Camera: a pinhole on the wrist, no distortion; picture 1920 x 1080 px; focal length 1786.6 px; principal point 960.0 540.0 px. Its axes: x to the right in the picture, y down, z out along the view. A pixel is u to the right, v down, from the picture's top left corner.
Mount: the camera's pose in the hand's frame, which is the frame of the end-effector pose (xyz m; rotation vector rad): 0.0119 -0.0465 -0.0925 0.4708 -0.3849 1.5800
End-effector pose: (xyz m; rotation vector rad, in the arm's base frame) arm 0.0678 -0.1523 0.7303 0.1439 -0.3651 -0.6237
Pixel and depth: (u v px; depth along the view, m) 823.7 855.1 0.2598
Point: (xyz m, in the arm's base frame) -0.0985 -0.3063 0.7899
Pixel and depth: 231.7 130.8 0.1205
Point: 0.0297 -0.3007 0.6941
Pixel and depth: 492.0 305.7 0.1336
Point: 0.0179 -0.2915 0.7099
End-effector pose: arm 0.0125 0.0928 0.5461 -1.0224 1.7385 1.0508
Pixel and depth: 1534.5 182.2 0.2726
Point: 0.1307 0.2113 0.3909
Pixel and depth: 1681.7 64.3 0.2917
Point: 0.1148 0.2406 0.3645
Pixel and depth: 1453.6 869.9 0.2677
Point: 0.1760 0.2217 0.4851
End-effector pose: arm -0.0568 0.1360 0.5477 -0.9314 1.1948 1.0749
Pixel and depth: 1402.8 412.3 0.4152
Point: 0.1875 0.4046 0.5301
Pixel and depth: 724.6 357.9 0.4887
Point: 0.3567 0.3411 0.4967
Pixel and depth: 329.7 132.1 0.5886
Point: 0.5258 0.3207 0.4036
